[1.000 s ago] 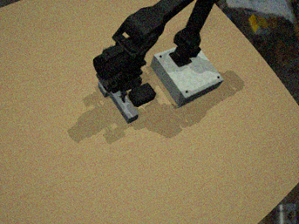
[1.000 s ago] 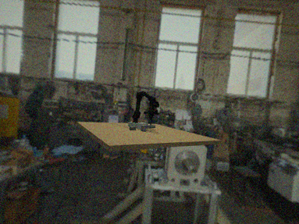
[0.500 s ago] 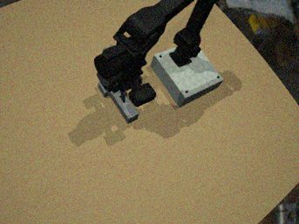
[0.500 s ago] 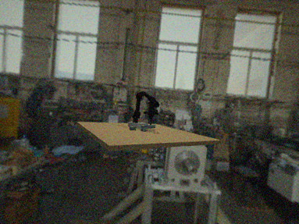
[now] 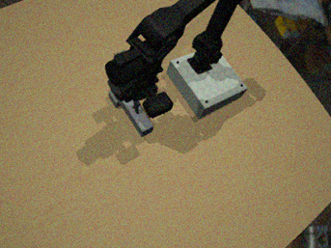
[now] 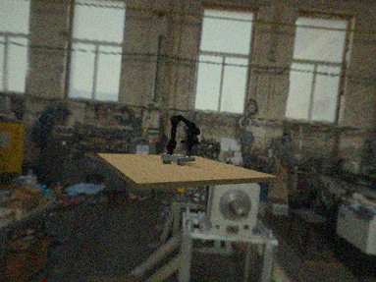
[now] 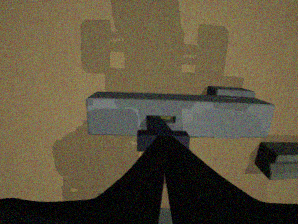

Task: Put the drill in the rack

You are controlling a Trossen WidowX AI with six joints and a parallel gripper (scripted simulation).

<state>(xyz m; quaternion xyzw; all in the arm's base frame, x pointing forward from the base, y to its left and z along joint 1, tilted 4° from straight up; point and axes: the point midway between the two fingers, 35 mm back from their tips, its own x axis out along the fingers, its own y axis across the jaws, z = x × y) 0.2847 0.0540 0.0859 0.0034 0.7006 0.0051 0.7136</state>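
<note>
The dark key piece lies 3 cm below my gripper tip. Round my gripper tip: block: 9 cm below, 3 cm to the right, 1 cm behind.
</note>
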